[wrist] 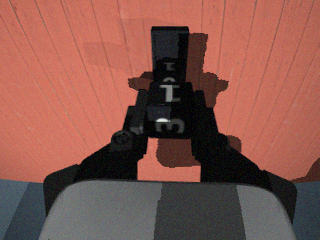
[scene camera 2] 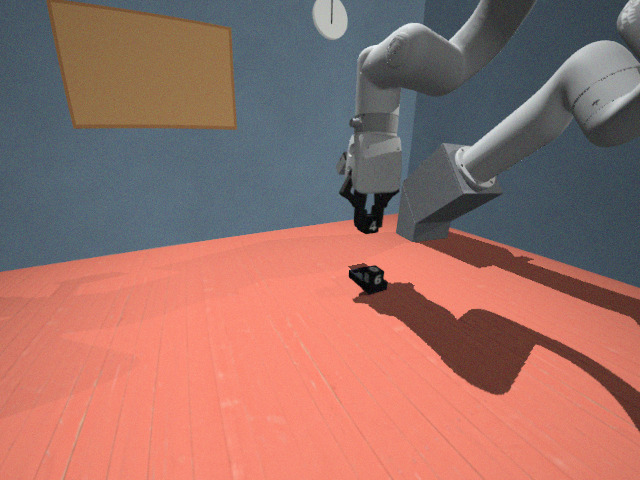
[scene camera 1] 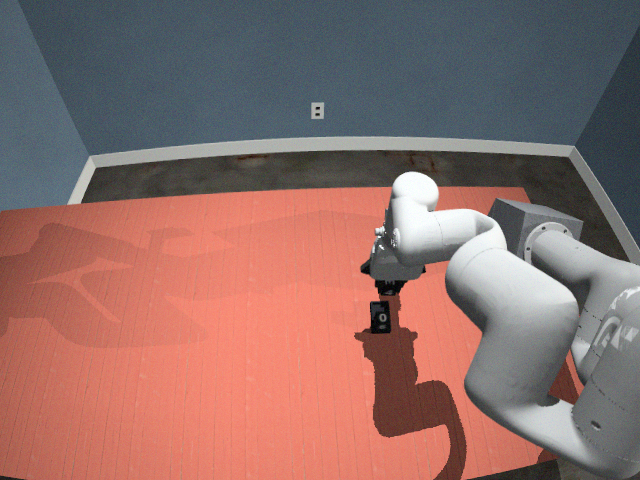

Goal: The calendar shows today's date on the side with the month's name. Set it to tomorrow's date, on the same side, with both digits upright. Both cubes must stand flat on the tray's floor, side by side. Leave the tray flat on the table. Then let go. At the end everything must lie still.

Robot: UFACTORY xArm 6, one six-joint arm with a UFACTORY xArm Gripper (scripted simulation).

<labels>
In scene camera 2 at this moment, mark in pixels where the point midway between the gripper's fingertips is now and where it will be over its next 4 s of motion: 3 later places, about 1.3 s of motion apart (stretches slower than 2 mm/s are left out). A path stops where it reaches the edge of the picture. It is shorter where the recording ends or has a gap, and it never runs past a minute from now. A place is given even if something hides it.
My gripper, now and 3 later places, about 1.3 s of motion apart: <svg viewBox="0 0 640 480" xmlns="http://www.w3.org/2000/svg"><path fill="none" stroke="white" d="M367 227L365 256L363 264L363 270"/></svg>
</labels>
